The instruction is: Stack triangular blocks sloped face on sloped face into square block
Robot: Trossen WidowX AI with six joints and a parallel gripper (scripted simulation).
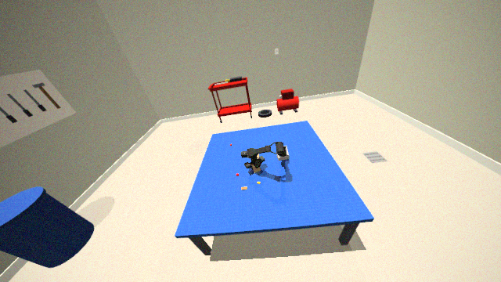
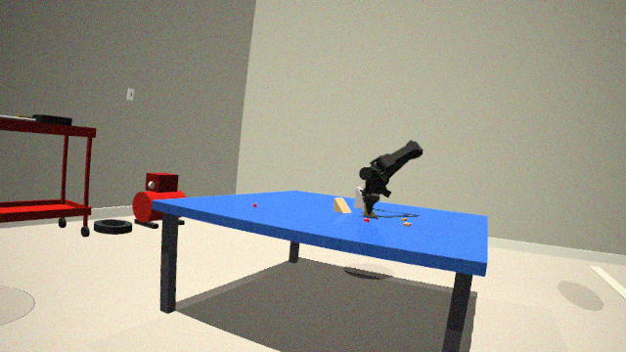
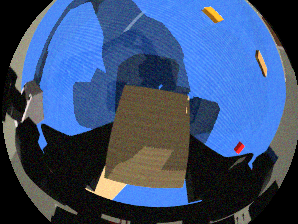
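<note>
Right now my gripper tip is 1 cm below the triangular block. The rest, counted from my gripper tip: tan piece (9 cm ahead, 21 cm to the left); then orange bit (3 cm behind, 17 cm to the left).
</note>
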